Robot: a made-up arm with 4 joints. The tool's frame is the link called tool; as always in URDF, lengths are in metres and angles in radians.
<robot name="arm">
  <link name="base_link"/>
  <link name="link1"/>
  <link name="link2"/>
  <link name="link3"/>
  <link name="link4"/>
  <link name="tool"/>
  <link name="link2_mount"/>
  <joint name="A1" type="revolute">
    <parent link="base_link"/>
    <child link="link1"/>
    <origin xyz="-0.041 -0.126 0.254" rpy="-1.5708 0 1.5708"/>
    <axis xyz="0 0 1"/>
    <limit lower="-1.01" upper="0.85"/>
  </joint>
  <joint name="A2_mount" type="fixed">
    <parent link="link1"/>
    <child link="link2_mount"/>
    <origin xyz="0.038 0.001 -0.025" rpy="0 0 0"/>
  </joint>
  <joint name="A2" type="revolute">
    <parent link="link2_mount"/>
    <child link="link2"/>
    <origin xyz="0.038 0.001 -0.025" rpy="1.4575 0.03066 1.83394"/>
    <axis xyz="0 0 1"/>
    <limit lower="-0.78" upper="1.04"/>
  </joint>
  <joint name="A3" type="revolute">
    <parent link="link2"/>
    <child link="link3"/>
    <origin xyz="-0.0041 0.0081 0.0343" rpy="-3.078 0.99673 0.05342"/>
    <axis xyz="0 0 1"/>
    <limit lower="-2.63" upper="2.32"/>
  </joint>
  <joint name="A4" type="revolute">
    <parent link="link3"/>
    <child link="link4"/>
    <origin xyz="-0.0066 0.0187 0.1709" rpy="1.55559 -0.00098 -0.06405"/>
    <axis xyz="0 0 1"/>
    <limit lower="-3" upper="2.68"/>
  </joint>
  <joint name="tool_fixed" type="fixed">
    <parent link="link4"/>
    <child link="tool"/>
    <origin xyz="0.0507 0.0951 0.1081" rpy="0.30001 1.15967 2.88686"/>
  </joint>
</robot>
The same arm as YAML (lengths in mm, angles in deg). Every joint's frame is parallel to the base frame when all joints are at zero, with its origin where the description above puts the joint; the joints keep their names.
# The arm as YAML. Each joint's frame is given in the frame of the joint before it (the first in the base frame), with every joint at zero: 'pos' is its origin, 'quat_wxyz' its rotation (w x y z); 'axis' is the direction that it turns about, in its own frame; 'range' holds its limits. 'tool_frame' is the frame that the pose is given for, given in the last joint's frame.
length_unit: mm
angle_unit: deg
joints:
  - joint: A1
    pos: [-41.0, -126.0, 254.0]
    quat_wxyz: [1.0, 0.0, 0.0, 0.0]
    axis: [-1.0, 0.0, 0.0]
    range: [-57.87, 48.7]
  - joint: A2
    pos: [50.0, 76.0, -2.0]
    quat_wxyz: [1.0, 0.0, 0.0, 0.0]
    axis: [-0.112998, 0.958485, -0.261796]
    range: [-44.69, 59.59]
  - joint: A3
    pos: [-12.0, 33.0, -5.0]
    quat_wxyz: [1.0, 0.0, 0.0, 0.0]
    axis: [0.0169, -0.303193, 0.952779]
    range: [-150.69, 132.93]
  - joint: A4
    pos: [21.0, -44.0, 165.0]
    quat_wxyz: [1.0, 0.0, 0.0, 0.0]
    axis: [-0.999309, -0.0276, 0.0249]
    range: [-171.89, 153.55]
tool_frame:
  pos: [-104.0, -80.0, 78.0]
  quat_wxyz: [0.91823, -0.335938, -0.155174, 0.141139]

